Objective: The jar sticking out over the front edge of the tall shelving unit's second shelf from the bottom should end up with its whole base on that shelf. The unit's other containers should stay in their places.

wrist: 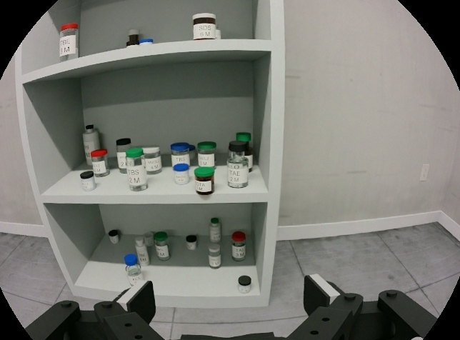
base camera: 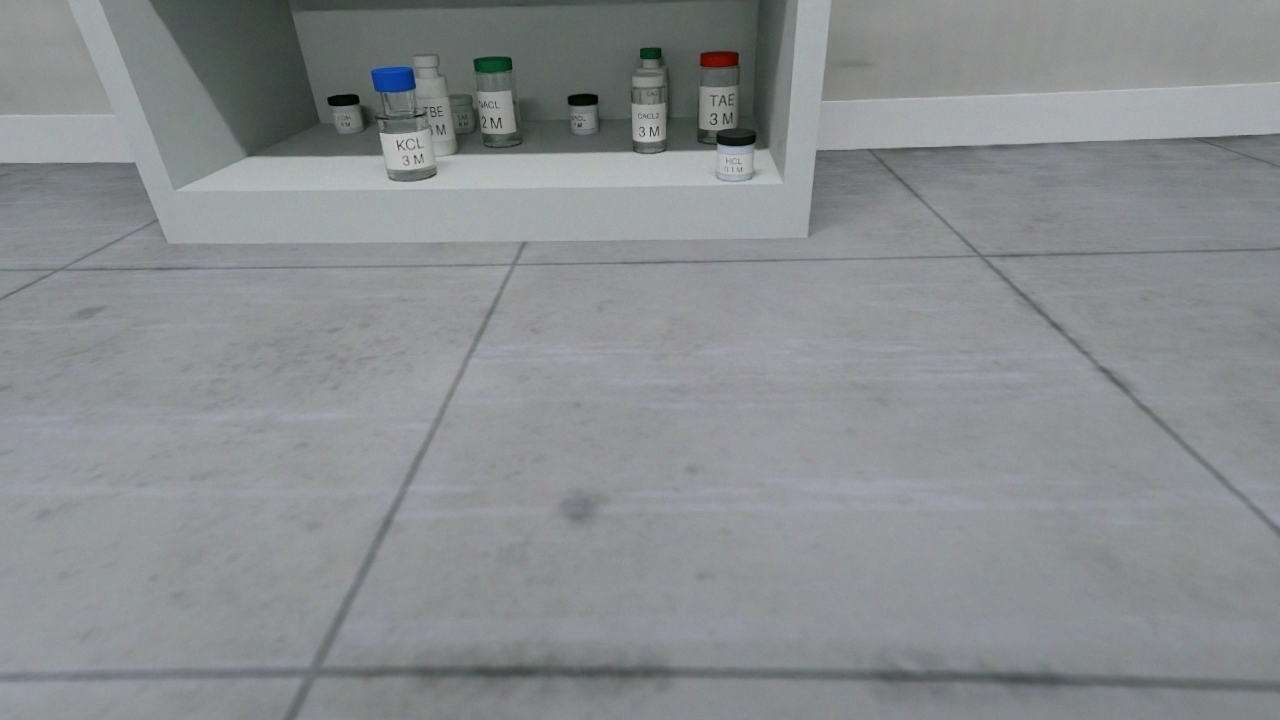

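Frame: origin at the arm's base, x ahead, y left, z up, level; millimetres.
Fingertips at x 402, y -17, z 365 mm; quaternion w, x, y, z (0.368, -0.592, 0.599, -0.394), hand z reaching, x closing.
A point is followed by its place in that frame.
In the wrist view, a brown jar with a green lid and a white label [wrist: 204, 181] stands upright on the second shelf from the bottom [wrist: 165, 197]. Its base reaches over the shelf's front edge, right of the middle. A small blue-lidded jar [wrist: 181, 174] stands behind it to the left, and a clear black-lidded bottle [wrist: 237, 167] stands close on its right. My gripper [wrist: 228, 296] is open and empty, in front of the unit and apart from the jar. The jar does not show in the base camera view.
The white shelving unit [base camera: 483, 214] @(x 1041, y 249, z -357 mm) [wrist: 276, 150] stands against the wall. Its bottom shelf holds a blue-lidded KCL bottle [base camera: 409, 147] @(x 1080, y 348, z -273 mm) [wrist: 133, 270] and a small black-lidded jar [base camera: 734, 156] @(x 1045, y -98, z -286 mm) [wrist: 244, 284] near the front. A green-lidded TBS jar [wrist: 136, 170] stands on the second shelf's left half.
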